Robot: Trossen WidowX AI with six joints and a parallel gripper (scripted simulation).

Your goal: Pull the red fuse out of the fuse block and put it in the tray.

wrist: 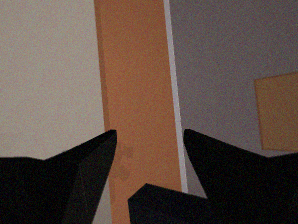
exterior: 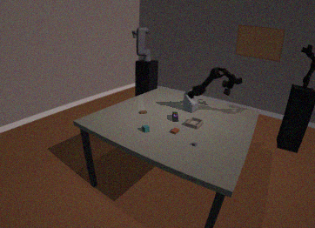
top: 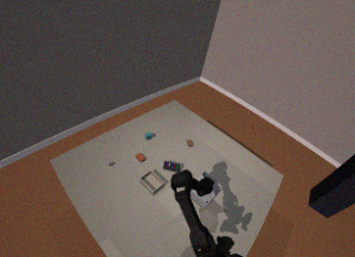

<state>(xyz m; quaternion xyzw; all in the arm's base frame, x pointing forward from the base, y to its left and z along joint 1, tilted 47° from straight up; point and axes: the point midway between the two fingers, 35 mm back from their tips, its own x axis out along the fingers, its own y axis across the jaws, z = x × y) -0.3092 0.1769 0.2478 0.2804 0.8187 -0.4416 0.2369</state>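
Now: gripper tip 590 mm short of the red fuse, 320 mm to the left of it and 170 mm above it. The rest, counted from my gripper tip: brown block: 660 mm ahead, 600 mm to the right, 190 mm below; then orange block: 810 mm ahead, 210 mm to the right, 190 mm below; then shallow tray: 610 mm ahead, 190 mm below, 130 mm to the right.
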